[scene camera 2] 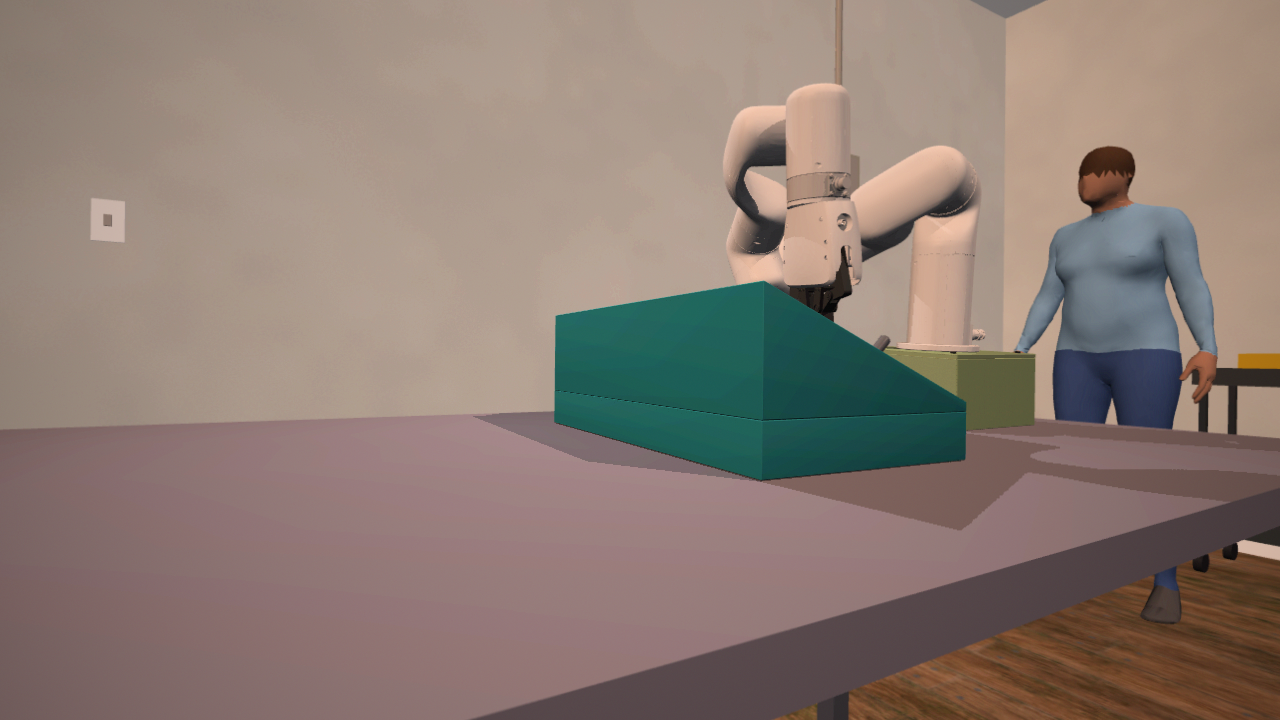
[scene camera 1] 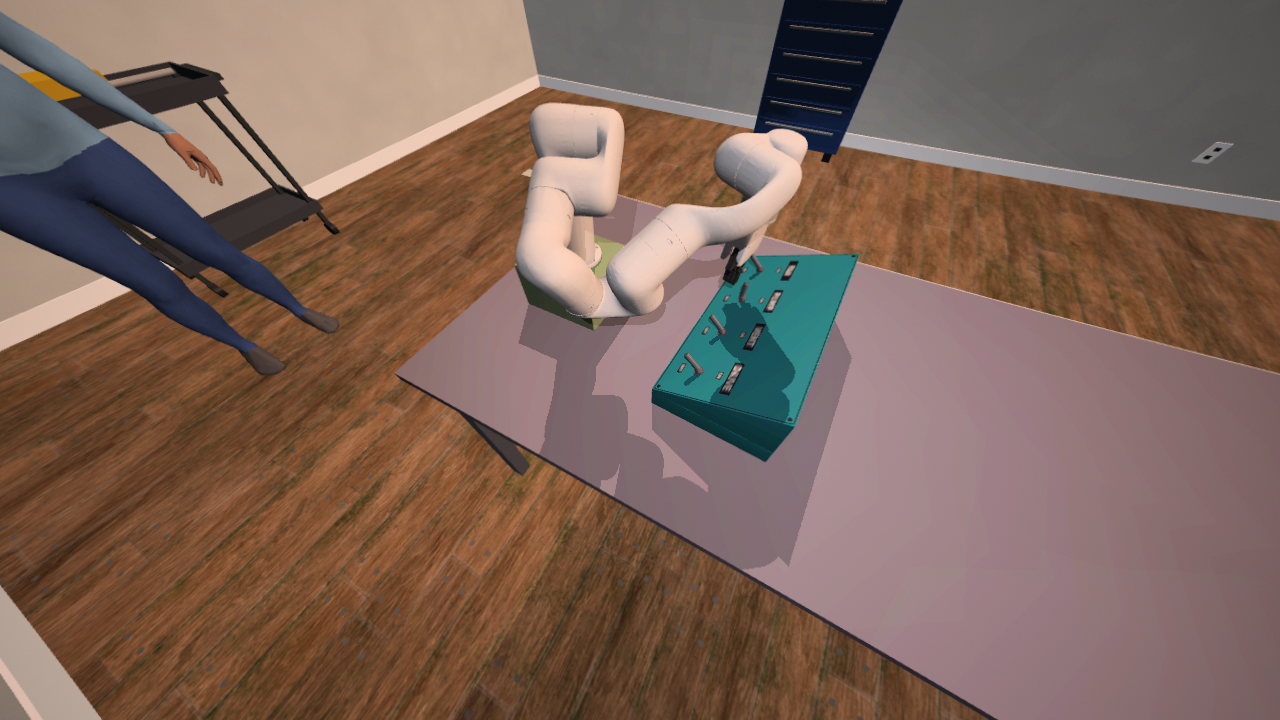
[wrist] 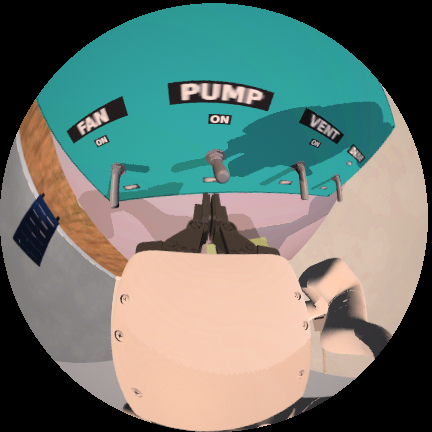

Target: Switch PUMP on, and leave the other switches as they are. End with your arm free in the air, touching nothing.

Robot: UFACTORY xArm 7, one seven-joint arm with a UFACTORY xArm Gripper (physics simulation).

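Where they show: gripper, fingertip midpoint: point(scene camera 1: 729, 280) point(wrist: 208, 204); arm's base, link origin: point(scene camera 2: 936, 349).
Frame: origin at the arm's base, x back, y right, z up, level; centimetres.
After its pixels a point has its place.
The teal sloped panel point(scene camera 1: 819, 313) @(z 3.3, x -56.7, y -9.4 cm) point(scene camera 2: 662, 358) @(z -2.1, x -59.4, y -15.0 cm) point(wrist: 145, 55) carries a row of lever switches. The PUMP switch point(scene camera 1: 743, 292) @(z -0.7, x -40.3, y -11.3 cm) point(wrist: 218, 167) @(z 0.9, x -40.8, y -12.0 cm) is second from the far end. In the wrist view its lever looks shorter than its neighbours and juts towards the camera. The FAN switch point(scene camera 1: 756, 264) @(z -1.5, x -38.8, y -23.2 cm) point(wrist: 115, 185) @(z -1.0, x -38.8, y -23.3 cm), VENT switch point(scene camera 1: 716, 324) @(z -1.0, x -39.4, y 0.8 cm) point(wrist: 303, 182) @(z -0.8, x -39.6, y -0.1 cm) and DRIVE switch point(scene camera 1: 693, 363) @(z -0.9, x -40.2, y 12.6 cm) point(wrist: 338, 189) @(z -0.9, x -39.9, y 11.8 cm) lean down, away from their ON marks. My gripper point(scene camera 1: 731, 278) @(z -0.1, x -36.2, y -12.5 cm) point(scene camera 2: 827, 315) point(wrist: 208, 204) @(z -0.1, x -36.2, y -12.5 cm) is shut and empty, its tips just below the PUMP lever's tip. Whether they touch it I cannot tell.
The panel stands on the pinkish table point(scene camera 1: 1029, 447) @(z -12.1, x -102.7, y -13.1 cm) point(scene camera 2: 268, 537) @(z -12.0, x -93.1, y -34.3 cm). The arm's green base block point(scene camera 1: 556, 308) @(z -9.2, x -0.4, y 10.9 cm) point(scene camera 2: 993, 389) @(z -6.1, x -0.3, y -10.5 cm) is beside it. A person point(scene camera 1: 53, 116) point(scene camera 2: 1123, 277) stands beyond the table. A blue drawer cabinet point(scene camera 1: 819, 89) point(wrist: 37, 230) stands by the wall.
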